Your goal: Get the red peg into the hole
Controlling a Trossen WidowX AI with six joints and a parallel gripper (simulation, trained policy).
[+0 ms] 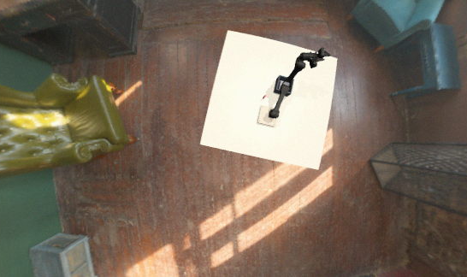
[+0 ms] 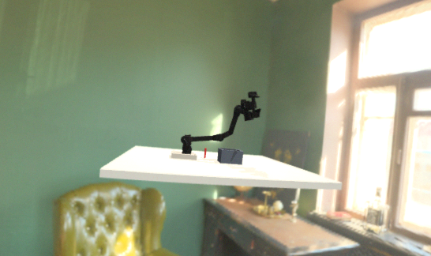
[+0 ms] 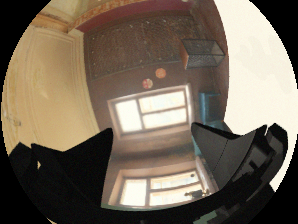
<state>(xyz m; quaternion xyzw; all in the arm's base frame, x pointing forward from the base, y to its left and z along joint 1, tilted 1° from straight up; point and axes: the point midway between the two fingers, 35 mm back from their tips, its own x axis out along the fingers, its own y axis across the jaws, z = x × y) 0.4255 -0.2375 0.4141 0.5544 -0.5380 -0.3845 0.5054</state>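
Right now the red peg is 27 cm behind my gripper tip, 38 cm to the left of it and 41 cm below it. Round my gripper tip: grey box (12 cm behind, 19 cm to the left, 42 cm below).
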